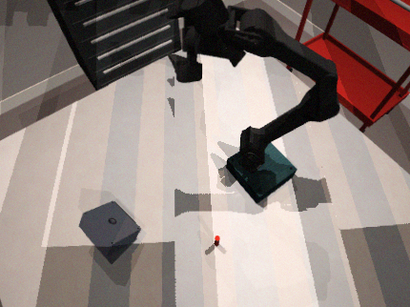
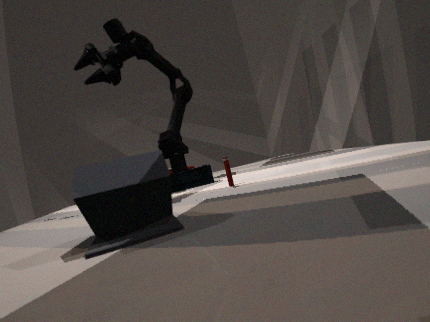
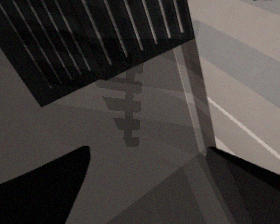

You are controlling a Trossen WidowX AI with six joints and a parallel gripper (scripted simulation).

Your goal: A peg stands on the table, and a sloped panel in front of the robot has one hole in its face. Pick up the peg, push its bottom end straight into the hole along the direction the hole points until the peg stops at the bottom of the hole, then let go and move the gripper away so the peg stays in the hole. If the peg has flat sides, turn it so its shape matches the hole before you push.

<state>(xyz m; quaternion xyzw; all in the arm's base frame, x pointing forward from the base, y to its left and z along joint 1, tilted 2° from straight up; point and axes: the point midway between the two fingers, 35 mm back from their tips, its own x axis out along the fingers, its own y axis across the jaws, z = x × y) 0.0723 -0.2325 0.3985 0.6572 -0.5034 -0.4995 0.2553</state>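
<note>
My gripper tip is 390 mm above the red peg, 360 mm to the right of it and 200 mm short of it. The rest, counted from my gripper tip: grey sloped panel (390 mm ahead, 380 mm below, 110 mm to the left).
</note>
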